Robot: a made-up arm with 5 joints.
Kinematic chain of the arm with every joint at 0, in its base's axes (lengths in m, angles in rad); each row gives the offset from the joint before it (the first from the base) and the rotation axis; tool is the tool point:
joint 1: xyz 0 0 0.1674 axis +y
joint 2: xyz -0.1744 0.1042 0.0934 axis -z
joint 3: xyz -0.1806 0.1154 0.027 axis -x
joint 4: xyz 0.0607 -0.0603 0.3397 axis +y
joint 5: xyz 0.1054 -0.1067 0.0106 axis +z
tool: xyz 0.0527 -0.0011 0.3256
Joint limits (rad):
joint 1: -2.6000..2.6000
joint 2: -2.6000..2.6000
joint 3: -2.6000..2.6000
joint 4: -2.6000..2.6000
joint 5: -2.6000..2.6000
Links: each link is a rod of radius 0.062 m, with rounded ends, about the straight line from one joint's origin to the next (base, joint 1, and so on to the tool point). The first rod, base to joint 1, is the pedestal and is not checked.
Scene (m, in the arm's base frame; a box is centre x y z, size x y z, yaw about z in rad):
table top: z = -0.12
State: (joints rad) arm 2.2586 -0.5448 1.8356 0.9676 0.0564
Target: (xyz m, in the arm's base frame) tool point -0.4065 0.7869 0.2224
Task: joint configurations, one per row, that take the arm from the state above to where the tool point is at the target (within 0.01 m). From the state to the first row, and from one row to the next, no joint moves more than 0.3 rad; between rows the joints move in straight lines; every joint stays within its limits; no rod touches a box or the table.
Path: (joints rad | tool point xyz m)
1: 1.9781 -0.4837 1.9501 0.7704 0.0443 | 0.1942 0.7538 0.3651
2: 1.6976 -0.4226 2.0645 0.5733 0.0322 | 0.0467 0.7922 0.4333
3: 1.4170 -0.3615 2.1790 0.3761 0.0201 | -0.1241 0.8109 0.4321
4: 1.1365 -0.3004 2.2934 0.1790 0.0080 | -0.2852 0.8089 0.3577
5: 0.8560 -0.2393 2.4079 -0.0182 -0.0041 | -0.4065 0.7869 0.2224

